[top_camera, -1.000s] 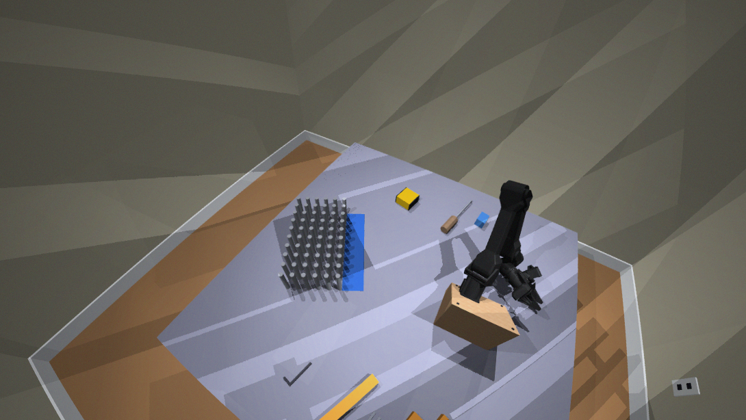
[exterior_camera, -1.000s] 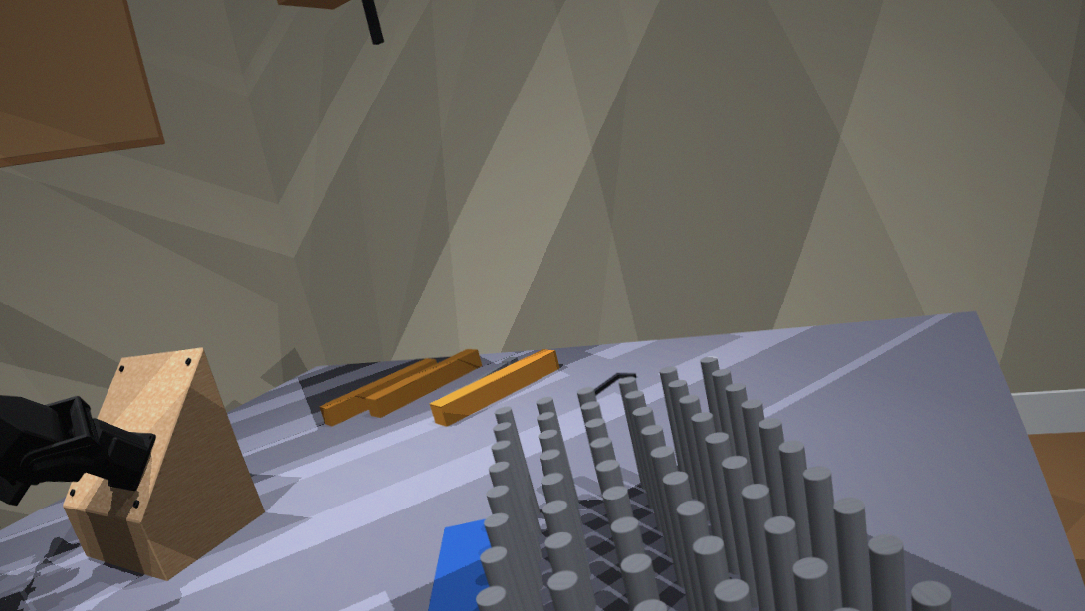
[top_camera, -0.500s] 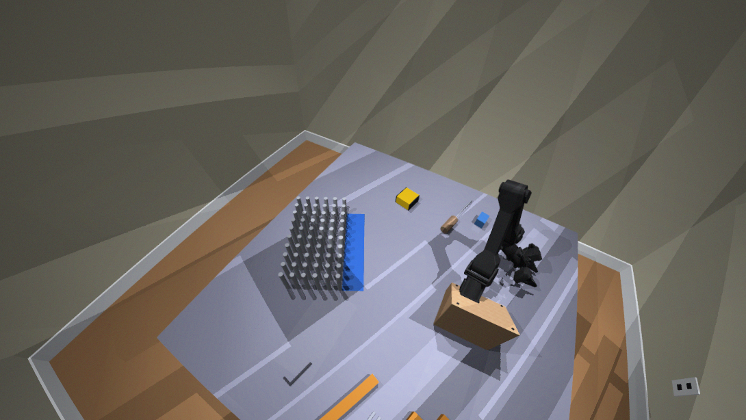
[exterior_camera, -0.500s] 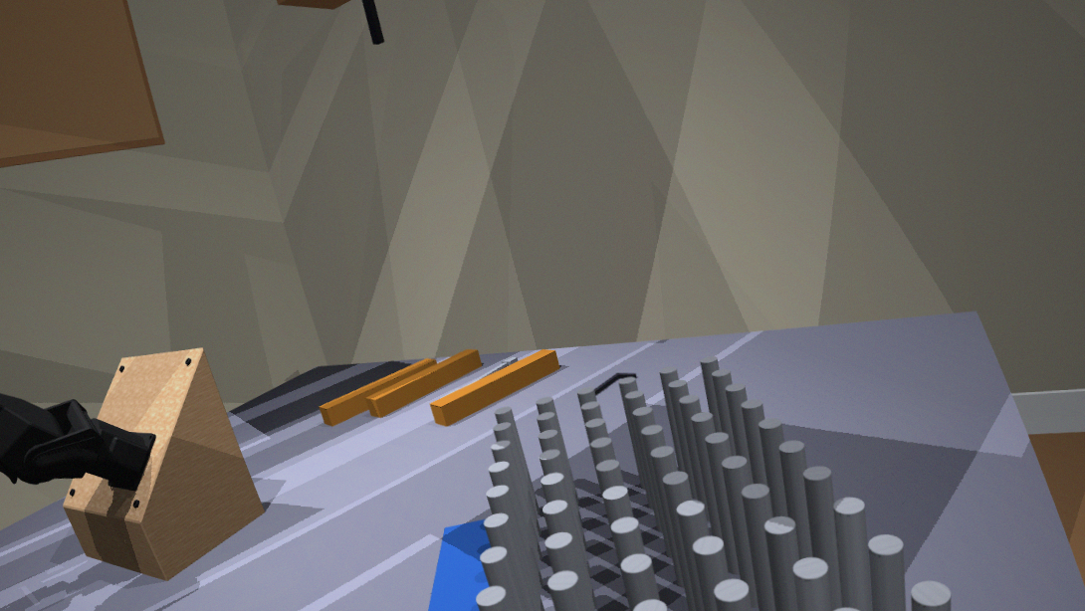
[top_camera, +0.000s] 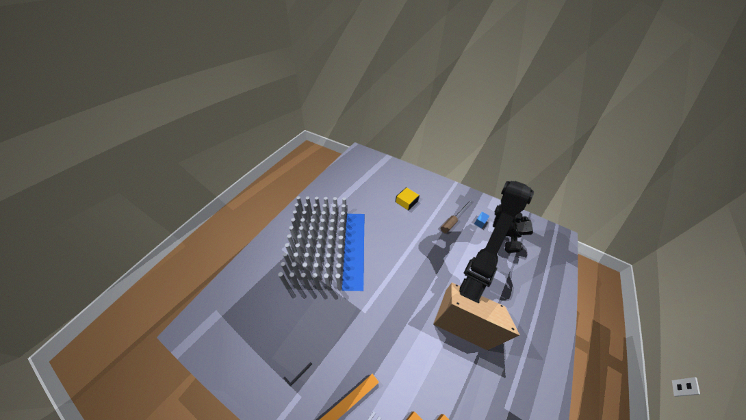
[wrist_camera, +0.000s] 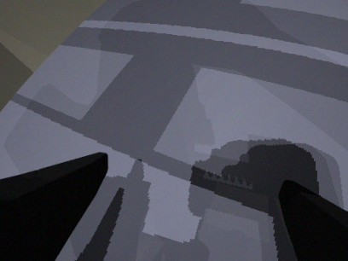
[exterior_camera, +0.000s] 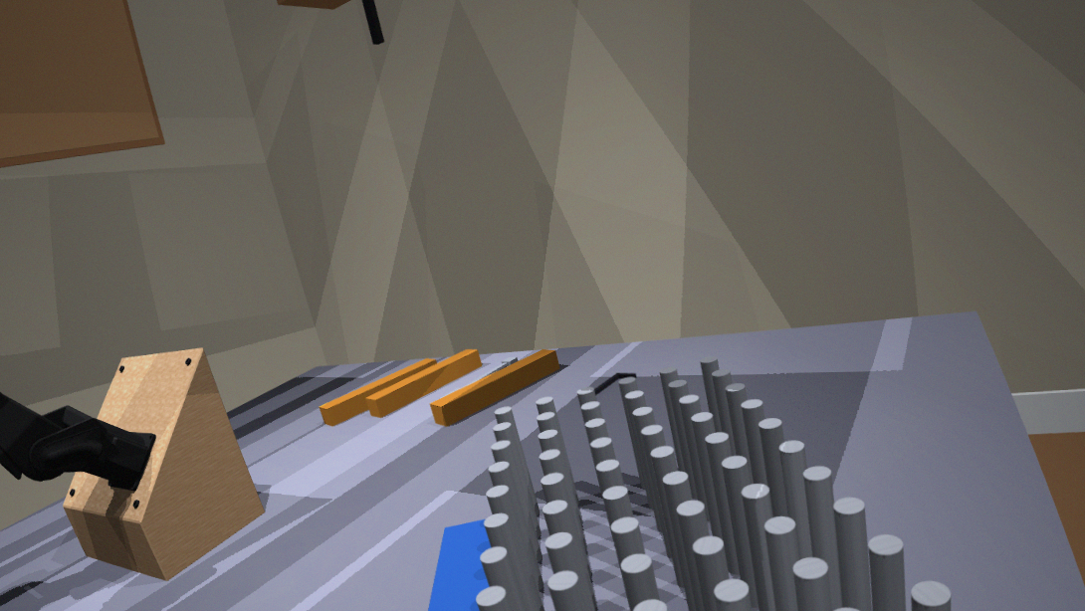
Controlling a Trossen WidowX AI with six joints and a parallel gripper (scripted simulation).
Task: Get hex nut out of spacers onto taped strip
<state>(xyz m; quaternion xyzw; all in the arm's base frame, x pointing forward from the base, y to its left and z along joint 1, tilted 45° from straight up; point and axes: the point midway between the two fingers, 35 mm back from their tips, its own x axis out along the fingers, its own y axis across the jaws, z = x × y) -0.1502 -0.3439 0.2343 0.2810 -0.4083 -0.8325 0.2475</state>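
My gripper tip is 55 cm short of the yellow block and 4 cm to the right of it. Also, from my gripper tip: wooden-handled pick (30 cm ahead, 2 cm to the right, 1 cm below); then blue cube (20 cm ahead, 2 cm to the right); then blue taped strip (63 cm ahead, 39 cm to the left, 2 cm below).
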